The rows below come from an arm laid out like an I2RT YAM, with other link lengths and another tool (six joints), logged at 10 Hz.
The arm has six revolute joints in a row. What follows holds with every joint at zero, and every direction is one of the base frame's.
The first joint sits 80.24 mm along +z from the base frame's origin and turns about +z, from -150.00 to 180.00 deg.
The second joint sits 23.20 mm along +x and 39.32 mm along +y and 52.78 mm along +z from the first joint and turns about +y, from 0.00 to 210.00 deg.
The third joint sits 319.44 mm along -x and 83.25 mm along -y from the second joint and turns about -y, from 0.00 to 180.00 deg.
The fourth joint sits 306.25 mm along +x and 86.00 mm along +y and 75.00 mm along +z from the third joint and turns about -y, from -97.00 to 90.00 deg.
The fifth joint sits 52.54 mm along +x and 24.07 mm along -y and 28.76 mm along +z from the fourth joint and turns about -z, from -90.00 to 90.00 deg.
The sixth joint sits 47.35 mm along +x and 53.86 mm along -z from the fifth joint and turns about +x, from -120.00 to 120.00 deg.
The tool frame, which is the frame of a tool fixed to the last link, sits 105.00 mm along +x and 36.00 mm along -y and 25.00 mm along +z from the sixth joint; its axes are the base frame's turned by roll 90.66, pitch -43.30 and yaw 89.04 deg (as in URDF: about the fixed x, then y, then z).
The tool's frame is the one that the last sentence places.
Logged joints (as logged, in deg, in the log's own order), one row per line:
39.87, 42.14, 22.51, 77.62, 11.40, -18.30
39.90, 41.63, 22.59, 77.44, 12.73, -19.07
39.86, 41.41, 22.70, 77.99, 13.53, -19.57
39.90, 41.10, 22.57, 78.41, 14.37, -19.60
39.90, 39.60, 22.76, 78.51, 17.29, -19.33
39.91, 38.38, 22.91, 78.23, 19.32, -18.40
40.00, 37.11, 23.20, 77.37, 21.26, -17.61
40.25, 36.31, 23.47, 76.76, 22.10, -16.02
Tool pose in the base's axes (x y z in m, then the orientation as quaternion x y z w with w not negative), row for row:
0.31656, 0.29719, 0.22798, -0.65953, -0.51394, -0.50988, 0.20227
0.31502, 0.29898, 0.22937, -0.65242, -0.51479, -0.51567, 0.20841
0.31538, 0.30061, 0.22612, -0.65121, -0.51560, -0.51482, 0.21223
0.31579, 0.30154, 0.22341, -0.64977, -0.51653, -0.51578, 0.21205
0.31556, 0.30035, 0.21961, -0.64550, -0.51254, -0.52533, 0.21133
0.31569, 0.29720, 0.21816, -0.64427, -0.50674, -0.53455, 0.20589
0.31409, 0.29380, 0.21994, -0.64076, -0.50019, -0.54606, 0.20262
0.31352, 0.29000, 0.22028, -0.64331, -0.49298, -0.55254, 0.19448
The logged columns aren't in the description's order. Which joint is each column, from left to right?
Columns, left to right: joint 1, joint 3, joint 6, joint 2, joint 4, joint 5.
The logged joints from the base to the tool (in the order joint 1, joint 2, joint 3, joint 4, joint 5, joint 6), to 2 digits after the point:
39.87, 77.62, 42.14, 11.40, -18.30, 22.51
39.90, 77.44, 41.63, 12.73, -19.07, 22.59
39.86, 77.99, 41.41, 13.53, -19.57, 22.70
39.90, 78.41, 41.10, 14.37, -19.60, 22.57
39.90, 78.51, 39.60, 17.29, -19.33, 22.76
39.91, 78.23, 38.38, 19.32, -18.40, 22.91
40.00, 77.37, 37.11, 21.26, -17.61, 23.20
40.25, 76.76, 36.31, 22.10, -16.02, 23.47

